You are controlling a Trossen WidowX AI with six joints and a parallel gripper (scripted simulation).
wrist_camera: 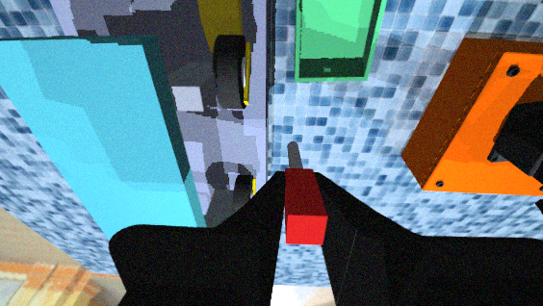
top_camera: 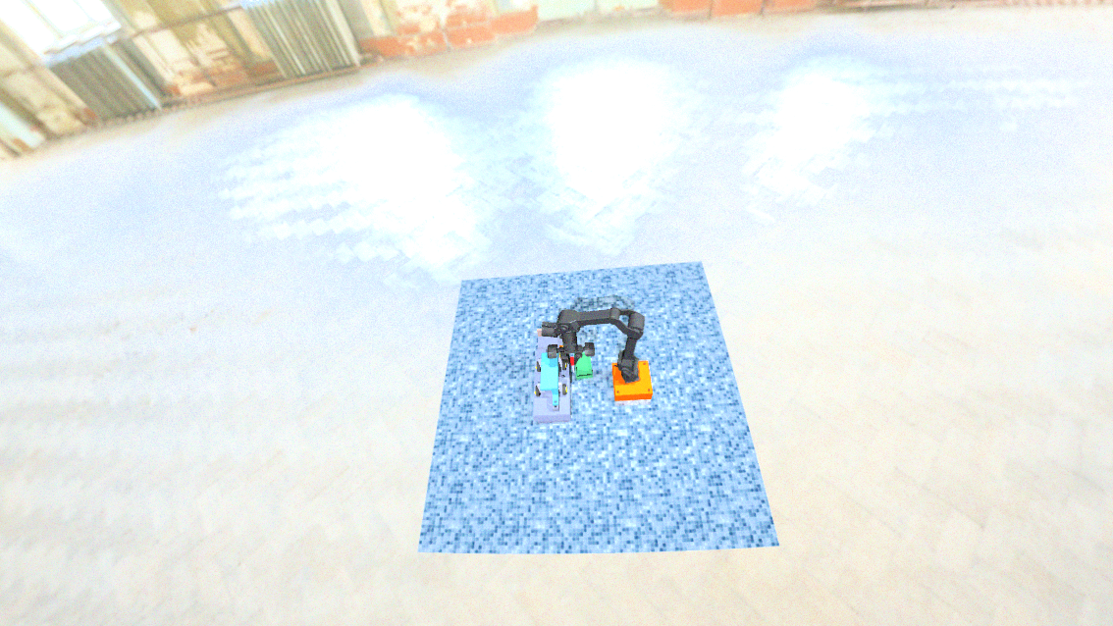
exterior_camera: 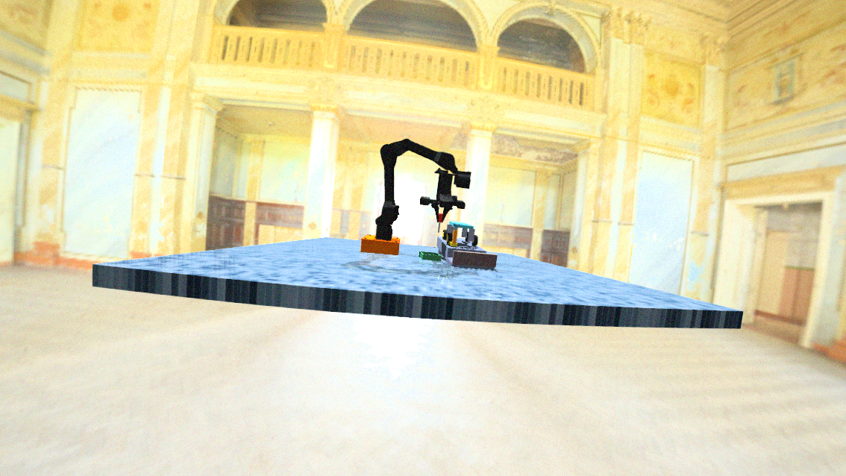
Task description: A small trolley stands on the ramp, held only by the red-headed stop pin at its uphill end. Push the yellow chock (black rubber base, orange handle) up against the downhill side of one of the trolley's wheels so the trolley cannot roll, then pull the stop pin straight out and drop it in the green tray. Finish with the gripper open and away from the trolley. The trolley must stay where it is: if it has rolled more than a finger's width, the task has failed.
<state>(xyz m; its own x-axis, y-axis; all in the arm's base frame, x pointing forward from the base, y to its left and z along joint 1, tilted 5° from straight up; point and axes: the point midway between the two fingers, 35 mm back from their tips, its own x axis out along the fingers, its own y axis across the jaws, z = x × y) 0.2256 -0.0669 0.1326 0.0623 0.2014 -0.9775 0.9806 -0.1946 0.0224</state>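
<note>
Right now my gripper tip is 16 cm above the green tray, 5 cm to the left of it and 5 cm past it. Also, from my gripper tip: red-headed stop pin right at my gripper tip; then trolley 10 cm ahead, 4 cm below, 1 cm to the left; then yellow chock 9 cm to the right, 7 cm below, 3 cm ahead.
</note>
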